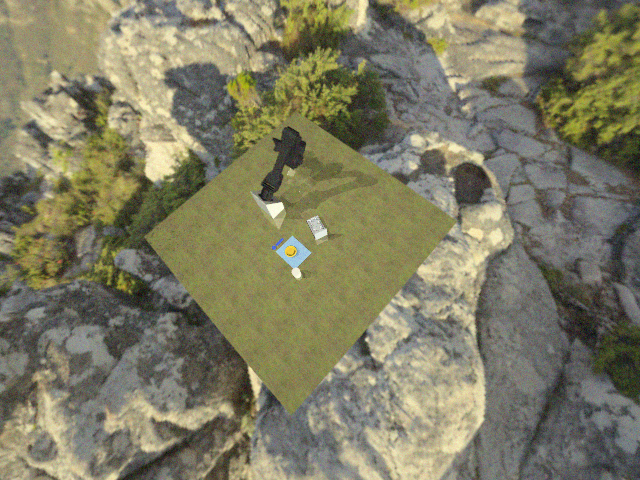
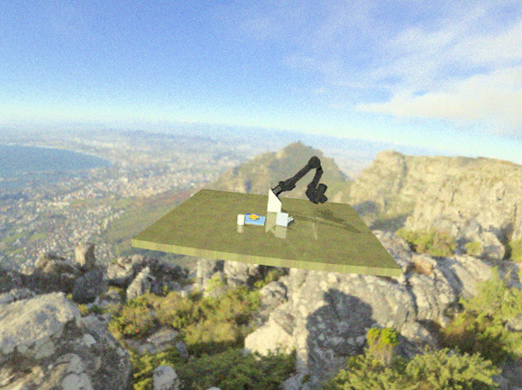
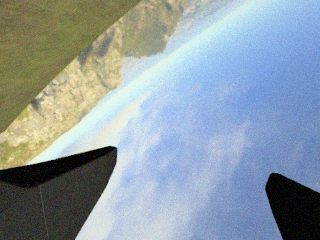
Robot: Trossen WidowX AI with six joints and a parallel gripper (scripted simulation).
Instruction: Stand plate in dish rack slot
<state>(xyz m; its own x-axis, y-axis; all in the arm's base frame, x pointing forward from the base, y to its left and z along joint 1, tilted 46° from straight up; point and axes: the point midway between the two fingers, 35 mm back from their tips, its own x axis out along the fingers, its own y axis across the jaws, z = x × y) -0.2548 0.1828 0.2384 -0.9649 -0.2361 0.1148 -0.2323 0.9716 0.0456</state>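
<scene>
Now: gripper tip 590 mm short of the yellow plate, 370 mm to the left of it and 120 mm above it. The rest, counted from my gripper tip: light blue mat (600 mm ahead, 360 mm to the right, 130 mm below); then grey dish rack (570 mm ahead, 170 mm to the right, 110 mm below); then blue spoon (500 mm ahead, 400 mm to the right, 130 mm below).
</scene>
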